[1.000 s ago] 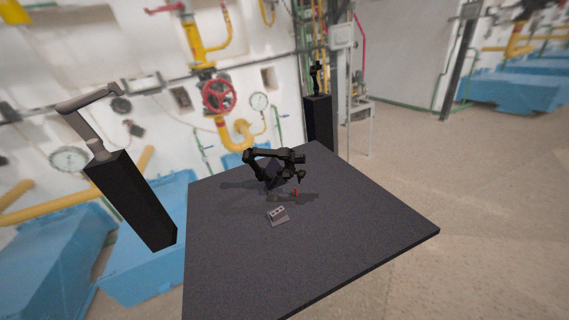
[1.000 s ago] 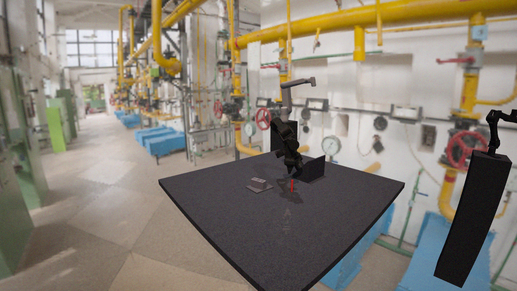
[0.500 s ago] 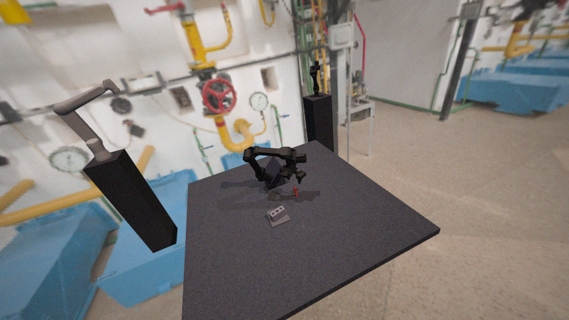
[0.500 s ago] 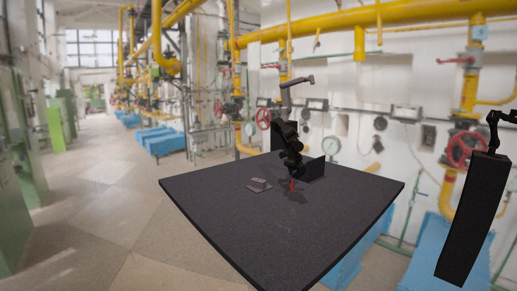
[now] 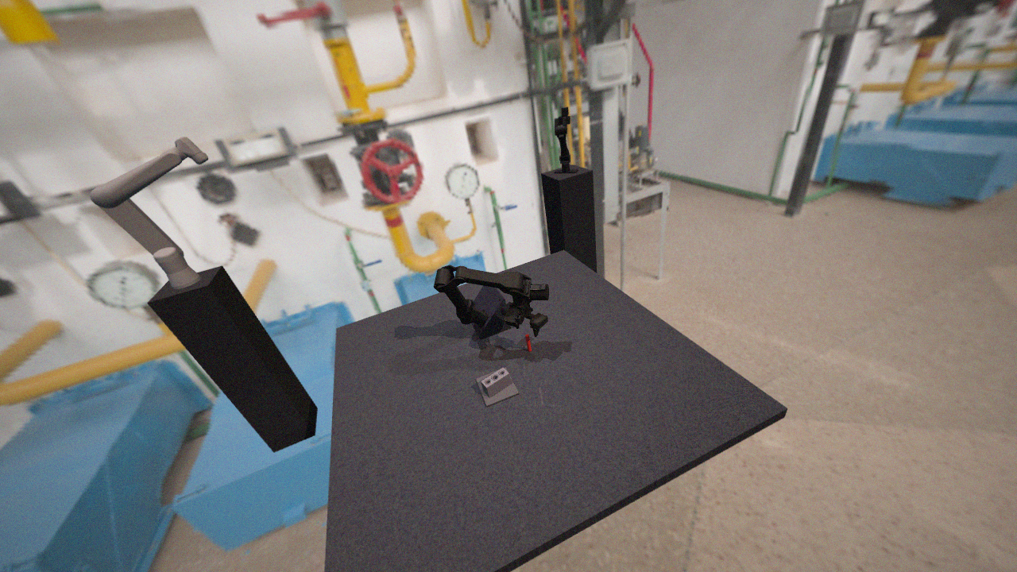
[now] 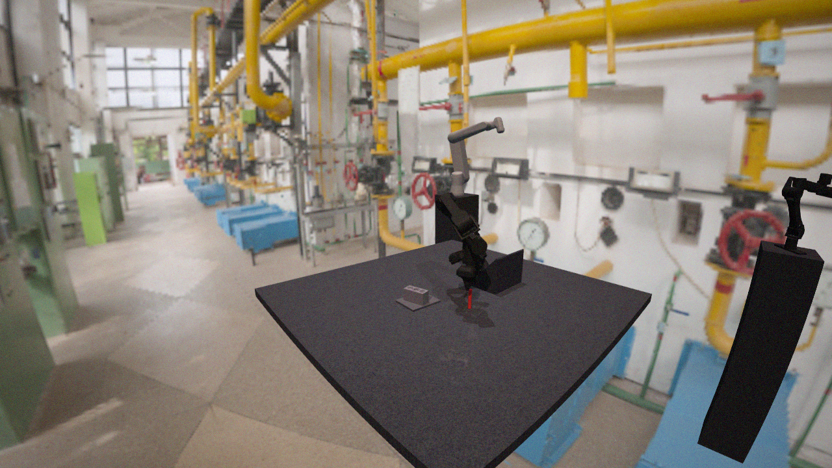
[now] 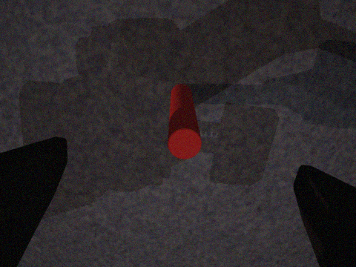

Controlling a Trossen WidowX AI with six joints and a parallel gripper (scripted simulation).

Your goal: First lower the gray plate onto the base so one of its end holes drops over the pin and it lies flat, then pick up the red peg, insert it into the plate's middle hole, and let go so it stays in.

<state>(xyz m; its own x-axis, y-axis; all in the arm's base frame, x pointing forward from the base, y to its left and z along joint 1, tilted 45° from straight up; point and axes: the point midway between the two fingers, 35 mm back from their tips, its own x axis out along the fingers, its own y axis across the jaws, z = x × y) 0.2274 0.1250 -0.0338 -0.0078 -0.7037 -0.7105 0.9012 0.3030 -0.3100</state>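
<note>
My gripper tip is now 50 mm above the red peg. Round my gripper tip: gray base: 110 mm ahead, 170 mm to the right, 90 mm below; then gray plate: 120 mm ahead, 180 mm to the right, 50 mm below.
</note>
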